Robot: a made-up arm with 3 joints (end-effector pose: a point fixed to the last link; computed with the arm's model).
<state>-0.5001 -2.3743 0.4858</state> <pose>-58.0 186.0 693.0 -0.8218 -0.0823 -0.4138 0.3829</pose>
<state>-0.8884 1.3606 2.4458</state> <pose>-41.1 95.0 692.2 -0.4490 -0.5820 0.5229 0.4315</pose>
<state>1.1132 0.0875 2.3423</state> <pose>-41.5 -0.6 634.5 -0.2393 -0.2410 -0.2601 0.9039</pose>
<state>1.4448 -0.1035 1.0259</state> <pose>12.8 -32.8 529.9 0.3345 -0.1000 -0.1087 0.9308</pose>
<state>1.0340 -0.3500 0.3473</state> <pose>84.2 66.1 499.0 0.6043 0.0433 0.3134 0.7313</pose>
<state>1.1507 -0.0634 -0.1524</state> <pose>55.2 78.1 478.9 0.6790 0.1905 0.2980 0.6433</pose>
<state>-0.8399 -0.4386 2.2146</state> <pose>57.2 94.9 584.1 0.3052 -0.1597 0.5971 0.7244</pose>
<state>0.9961 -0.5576 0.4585</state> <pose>96.7 77.9 511.6 0.6180 -0.0325 0.3479 0.7042</pose>
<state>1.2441 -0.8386 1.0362</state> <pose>84.7 16.9 529.8 0.5305 -0.3031 0.1152 0.7833</pose>
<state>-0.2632 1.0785 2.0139</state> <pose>34.4 81.3 684.3 -0.4438 -0.2410 0.4267 0.7503</pose>
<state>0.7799 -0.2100 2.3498</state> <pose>-16.4 -8.3 609.6 -0.0599 -0.3247 -0.1351 0.9342</pose>
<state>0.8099 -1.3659 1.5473</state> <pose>87.1 62.9 538.1 0.6418 -0.3736 0.1192 0.6590</pose>
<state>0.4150 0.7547 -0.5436</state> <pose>-12.9 40.8 478.6 0.4759 0.6425 0.2425 0.5494</pose>
